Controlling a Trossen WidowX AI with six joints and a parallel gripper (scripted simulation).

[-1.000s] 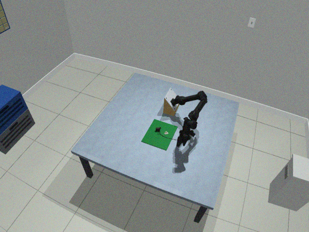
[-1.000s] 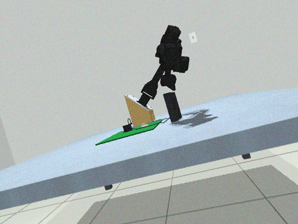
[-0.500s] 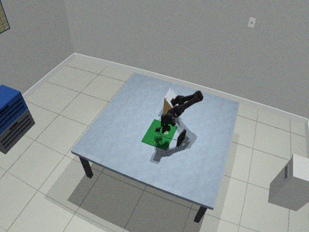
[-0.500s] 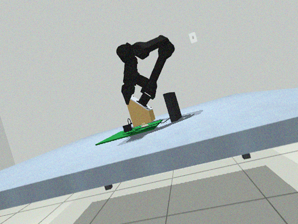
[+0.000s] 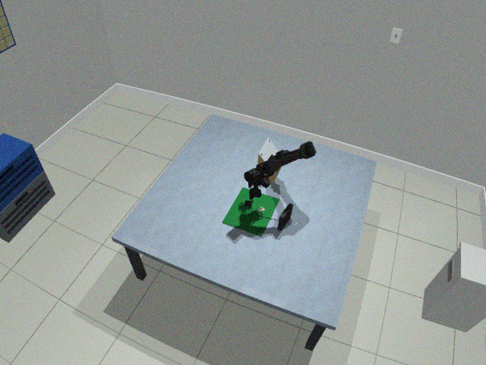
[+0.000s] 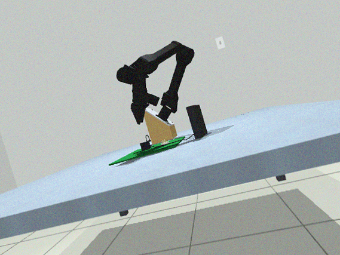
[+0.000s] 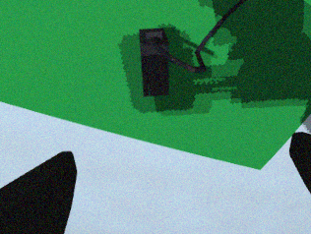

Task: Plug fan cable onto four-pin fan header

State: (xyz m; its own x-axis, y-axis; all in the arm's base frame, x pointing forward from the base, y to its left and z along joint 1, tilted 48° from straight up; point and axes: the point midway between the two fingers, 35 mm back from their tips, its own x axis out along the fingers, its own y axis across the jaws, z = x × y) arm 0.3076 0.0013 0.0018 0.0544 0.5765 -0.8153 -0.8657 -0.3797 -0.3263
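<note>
Now: gripper tip 1 cm to the left of the black fan plug and 10 cm above it. Round my gripper tip: black fan (2 cm ahead, 22 cm to the left, 6 cm below); then green board (2 cm ahead, 3 cm to the left, 13 cm below); then white four-pin header (1 cm behind, 8 cm to the left, 12 cm below).
</note>
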